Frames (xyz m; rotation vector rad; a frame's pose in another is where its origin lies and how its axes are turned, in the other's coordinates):
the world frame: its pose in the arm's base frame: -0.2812 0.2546 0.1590 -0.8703 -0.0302 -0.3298
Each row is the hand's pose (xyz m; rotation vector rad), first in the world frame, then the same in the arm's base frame.
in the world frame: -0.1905 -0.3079 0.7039 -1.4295 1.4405 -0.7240
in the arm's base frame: -0.4776 0.6536 0.8138 -1.8001 1.4101 -1.7203
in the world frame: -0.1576 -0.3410 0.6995 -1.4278 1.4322 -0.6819
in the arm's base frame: -0.4567 0.6215 0.8409 -1.8063 1.4193 -1.6723
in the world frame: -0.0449 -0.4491 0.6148 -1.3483 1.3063 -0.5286
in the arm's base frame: -0.3909 0.4624 0.8846 -1.7996 1.3294 -1.4572
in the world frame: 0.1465 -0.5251 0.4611 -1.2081 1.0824 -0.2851
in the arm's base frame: -0.2483 0.2490 0.8722 -1.7652 1.1635 -1.1083
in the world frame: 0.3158 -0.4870 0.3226 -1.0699 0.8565 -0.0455
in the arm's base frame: -0.0912 0.1212 0.7812 -1.7101 1.0018 -0.7662
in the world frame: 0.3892 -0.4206 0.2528 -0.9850 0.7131 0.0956
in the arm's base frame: -0.0093 0.0883 0.6982 -1.6677 0.8985 -0.5620
